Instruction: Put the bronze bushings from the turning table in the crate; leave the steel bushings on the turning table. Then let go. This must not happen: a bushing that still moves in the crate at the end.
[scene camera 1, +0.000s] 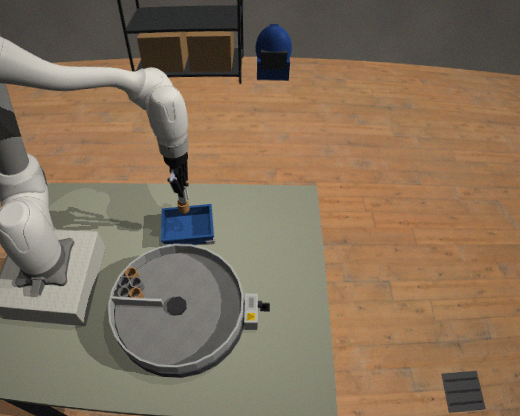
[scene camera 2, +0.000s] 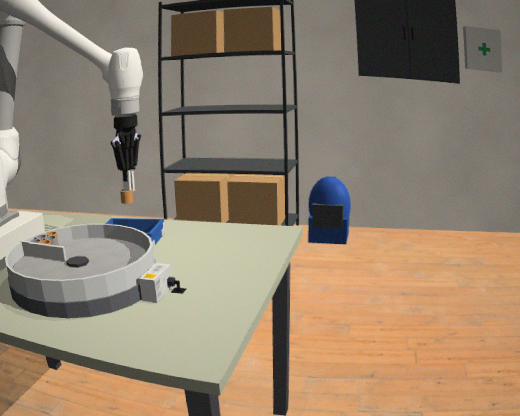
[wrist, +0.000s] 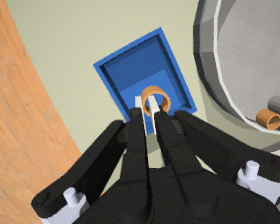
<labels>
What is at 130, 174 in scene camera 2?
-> My gripper.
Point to a blue crate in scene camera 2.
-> At 142, 224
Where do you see my gripper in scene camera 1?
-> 184, 200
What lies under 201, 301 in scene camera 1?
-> A grey turning table.
</labels>
